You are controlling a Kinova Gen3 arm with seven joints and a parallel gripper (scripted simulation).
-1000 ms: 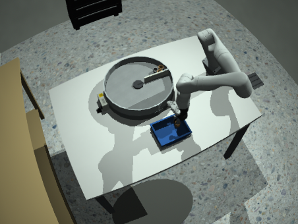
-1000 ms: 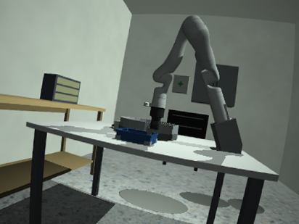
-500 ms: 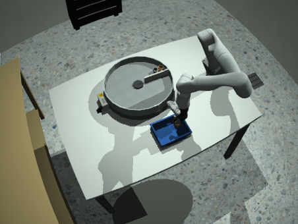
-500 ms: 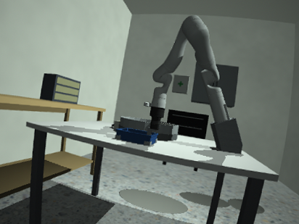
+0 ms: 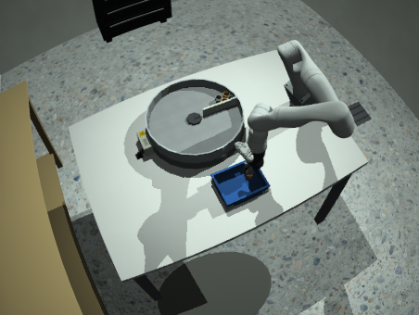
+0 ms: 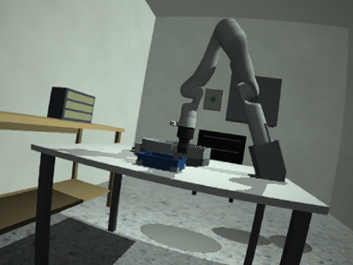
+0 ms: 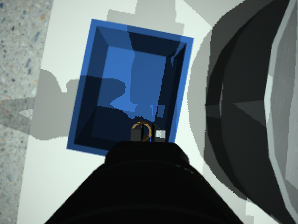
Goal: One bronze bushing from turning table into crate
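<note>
The blue crate is 5 cm ahead of my hand and 4 cm to the left of it. Round my hand: round grey turning table 13 cm ahead, 30 cm to the right, 2 cm above.
</note>
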